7 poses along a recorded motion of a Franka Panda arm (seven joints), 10 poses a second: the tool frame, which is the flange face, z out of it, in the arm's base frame.
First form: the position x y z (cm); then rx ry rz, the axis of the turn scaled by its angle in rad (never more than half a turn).
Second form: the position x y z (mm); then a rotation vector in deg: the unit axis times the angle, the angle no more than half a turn. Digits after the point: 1 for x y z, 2 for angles.
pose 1, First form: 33.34, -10.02, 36.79, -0.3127, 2.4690, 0.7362
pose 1, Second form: 333.4, -100.2, 367.9, -17.92, 141.46, 42.18
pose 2, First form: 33.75, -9.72, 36.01, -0.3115, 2.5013, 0.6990
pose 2, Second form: 337.5, -97.2, 360.1, -17.85, 143.31, 40.05
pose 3, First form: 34.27, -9.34, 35.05, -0.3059, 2.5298, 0.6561
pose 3, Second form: 342.7, -93.4, 350.5, -17.53, 144.95, 37.59
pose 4, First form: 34.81, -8.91, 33.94, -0.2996, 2.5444, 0.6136
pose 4, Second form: 348.1, -89.1, 339.4, -17.17, 145.78, 35.16
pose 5, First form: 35.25, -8.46, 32.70, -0.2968, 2.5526, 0.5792
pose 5, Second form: 352.5, -84.6, 327.0, -17.01, 146.25, 33.19
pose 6, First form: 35.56, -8.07, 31.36, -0.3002, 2.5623, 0.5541
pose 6, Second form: 355.6, -80.7, 313.6, -17.20, 146.81, 31.75
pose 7, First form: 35.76, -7.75, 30.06, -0.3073, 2.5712, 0.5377
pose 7, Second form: 357.6, -77.5, 300.6, -17.61, 147.32, 30.81
